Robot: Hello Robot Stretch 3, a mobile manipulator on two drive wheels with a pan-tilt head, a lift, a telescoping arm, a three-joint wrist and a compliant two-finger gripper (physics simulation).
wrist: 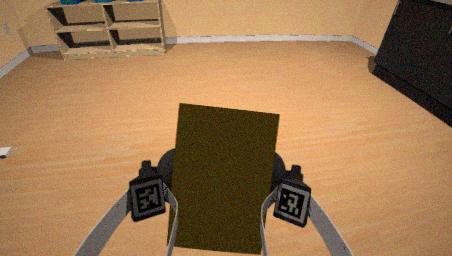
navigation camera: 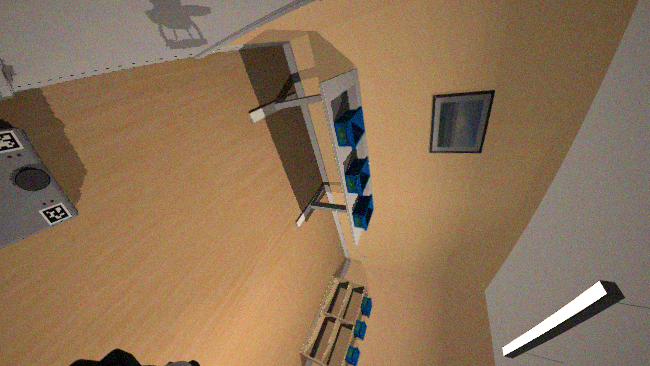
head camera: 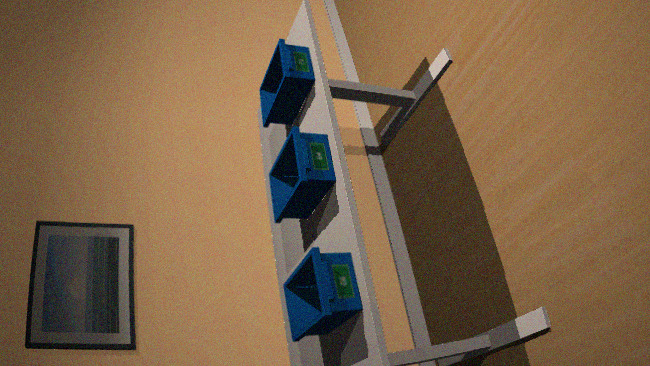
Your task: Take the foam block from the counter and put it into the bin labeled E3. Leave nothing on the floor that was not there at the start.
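Where they show: gripper, fingertip midpoint: (wrist: pixel 221 167); robot's base at its link origin: (navigation camera: pixel 33 178).
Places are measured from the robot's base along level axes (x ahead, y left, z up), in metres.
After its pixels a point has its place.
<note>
In the wrist view my gripper (wrist: pixel 221 167) @[x -0.021, y -0.392, z 0.886 m] is shut on the foam block (wrist: pixel 225 150) @[x -0.024, y -0.367, z 0.929 m], a dark yellow-brown slab held upright between the two fingertips, with wood floor behind it. Three blue bins with green labels stand in a row on a white table: one bin (head camera: pixel 300 77) @[x 1.349, y -0.907, z 0.776 m] (navigation camera: pixel 362 212) @[x 1.383, y -0.897, z 0.807 m] at one end, a middle bin (head camera: pixel 315 160) @[x 1.282, y -0.559, z 0.778 m] (navigation camera: pixel 357 176) @[x 1.257, y -0.492, z 0.830 m] and a bin (head camera: pixel 342 300) @[x 1.195, y -0.116, z 0.776 m] (navigation camera: pixel 348 128) @[x 1.183, y -0.127, z 0.822 m] at the other end. The label writing is too blurred to read, so I cannot tell which is E3.
The white table (head camera: pixel 342 235) @[x 1.269, y -0.317, z 0.720 m] (navigation camera: pixel 331 85) @[x 1.232, y 0.147, z 0.720 m] stands along the wall under a framed picture (head camera: pixel 82 285) @[x 1.980, y -0.260, z 1.559 m] (navigation camera: pixel 462 122) @[x 1.976, y -0.246, z 1.591 m]. A wooden shelf unit (navigation camera: pixel 325 314) @[x 1.356, y -2.922, z 0.119 m] (wrist: pixel 106 27) @[x 1.357, y -2.848, z 0.355 m] carries more blue bins. A black cabinet (wrist: pixel 417 55) @[x -1.808, y -2.230, z 0.410 m] stands at the right in the wrist view.
</note>
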